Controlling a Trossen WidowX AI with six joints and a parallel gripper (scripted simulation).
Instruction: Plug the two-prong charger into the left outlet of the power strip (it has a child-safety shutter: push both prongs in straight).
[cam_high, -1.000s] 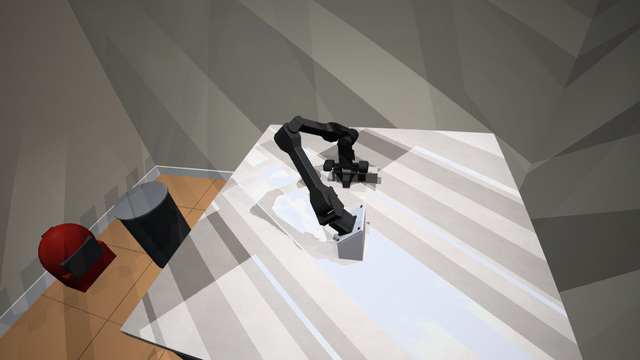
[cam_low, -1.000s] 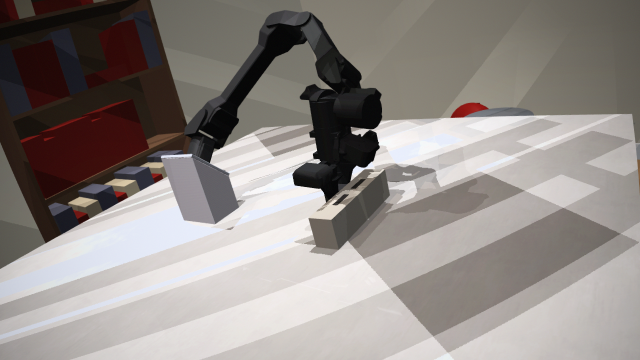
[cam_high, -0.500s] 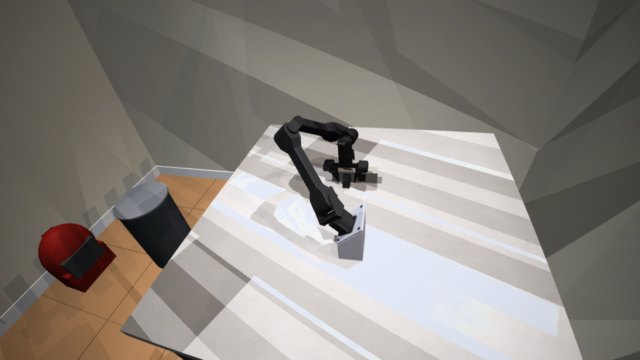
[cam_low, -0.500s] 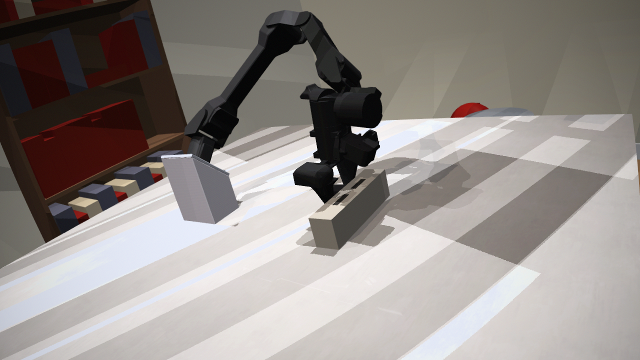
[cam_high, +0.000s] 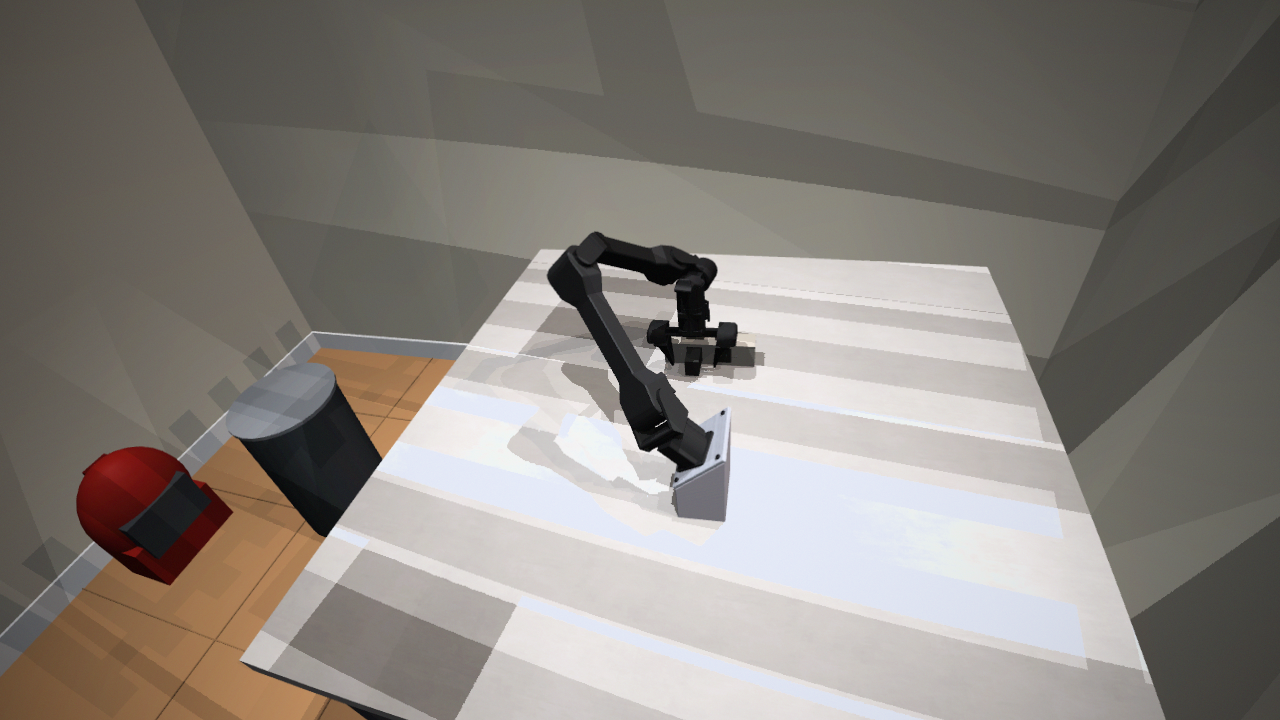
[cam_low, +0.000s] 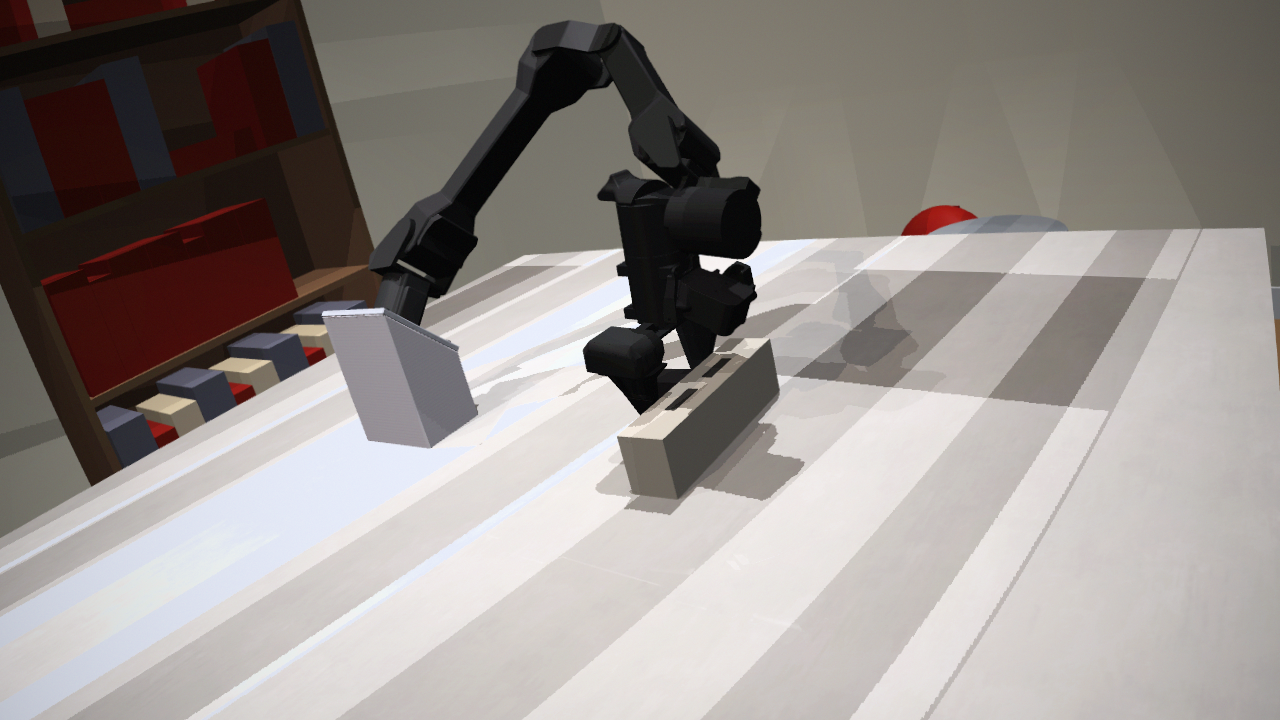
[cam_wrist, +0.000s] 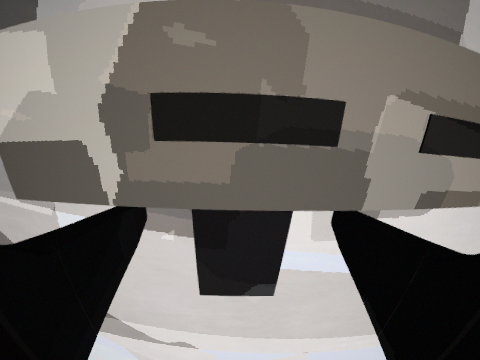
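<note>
Right now my gripper tip is 2 cm short of the black two-prong charger and 1 cm below it.
</note>
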